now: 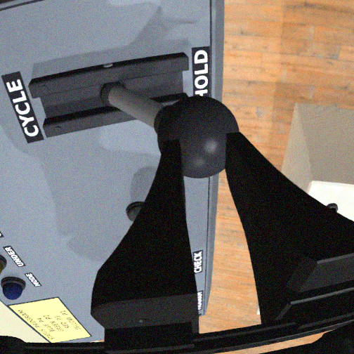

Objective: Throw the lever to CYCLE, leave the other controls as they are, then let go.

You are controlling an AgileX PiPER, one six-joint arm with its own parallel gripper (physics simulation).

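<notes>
The lever (pixel 135 106) has a grey shaft and a dark ball knob (pixel 202 120). Its shaft rises from a dark slotted guide (pixel 75 120) and leans toward the HOLD label (pixel 200 72). The CYCLE label (pixel 22 107) is at the other end of the guide, at the left. My gripper (pixel 203 153) is shut on the ball knob, with one black finger on each side of it. The fingers hide part of the panel below the knob.
The grey-blue panel (pixel 100 200) carries a blue button (pixel 13 288), a partly hidden dark control (pixel 134 211), a CHECK label (pixel 198 262) and a yellow note (pixel 52 320). Right of the panel's edge are a wooden surface (pixel 260 60) and a pale box-like object (pixel 325 145).
</notes>
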